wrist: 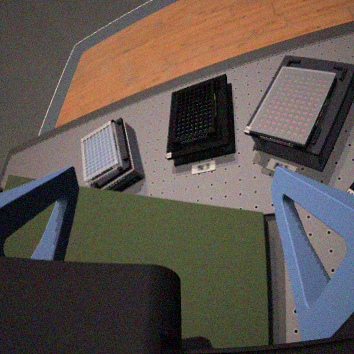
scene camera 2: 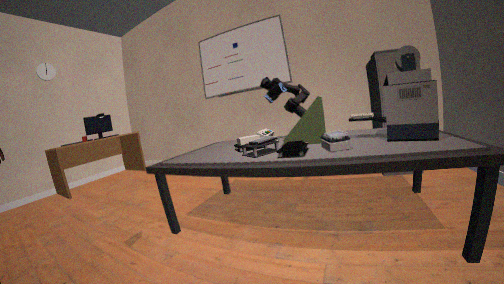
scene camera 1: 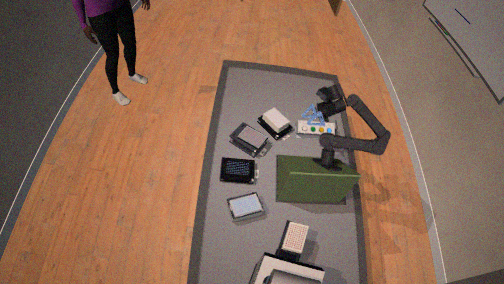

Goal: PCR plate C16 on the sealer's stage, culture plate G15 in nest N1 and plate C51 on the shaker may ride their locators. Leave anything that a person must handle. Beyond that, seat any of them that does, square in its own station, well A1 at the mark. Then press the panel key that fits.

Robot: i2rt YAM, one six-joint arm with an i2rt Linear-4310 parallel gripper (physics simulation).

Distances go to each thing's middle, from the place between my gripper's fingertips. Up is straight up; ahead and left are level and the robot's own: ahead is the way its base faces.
Scene:
Now: the pale blue plate (wrist: 100,152) 27 cm ahead of my hand, 30 cm to the left of it and 23 cm below it.

